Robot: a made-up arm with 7 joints. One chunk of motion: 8 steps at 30 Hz.
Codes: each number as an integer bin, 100 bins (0 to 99) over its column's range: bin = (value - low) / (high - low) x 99, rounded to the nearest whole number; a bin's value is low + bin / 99 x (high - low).
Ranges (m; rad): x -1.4..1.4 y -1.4..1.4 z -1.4..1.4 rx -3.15..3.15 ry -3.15..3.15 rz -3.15..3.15
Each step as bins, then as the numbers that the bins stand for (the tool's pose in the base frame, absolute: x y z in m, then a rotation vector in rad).
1 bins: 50 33 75 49 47 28
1 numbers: 0.0141 -0.4667 0.7212 -0.0318 -0.1591 -1.3682
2 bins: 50 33 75 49 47 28
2 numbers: 0.0141 -0.4667 0.7212 -0.0318 -0.1591 -1.3682
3 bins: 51 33 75 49 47 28
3 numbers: 0.0424 -0.4667 0.7212 -0.0318 -0.1591 -1.3682
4 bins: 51 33 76 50 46 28
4 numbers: 0.0424 -0.4667 0.7495 0.0318 -0.2227 -1.3682
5 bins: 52 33 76 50 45 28
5 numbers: 0.0707 -0.4667 0.7495 0.0318 -0.2864 -1.3682
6 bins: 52 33 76 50 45 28
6 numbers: 0.0707 -0.4667 0.7495 0.0318 -0.2864 -1.3682
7 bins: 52 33 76 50 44 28
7 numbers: 0.0707 -0.4667 0.7495 0.0318 -0.3500 -1.3682
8 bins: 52 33 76 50 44 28
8 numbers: 0.0707 -0.4667 0.7495 0.0318 -0.3500 -1.3682
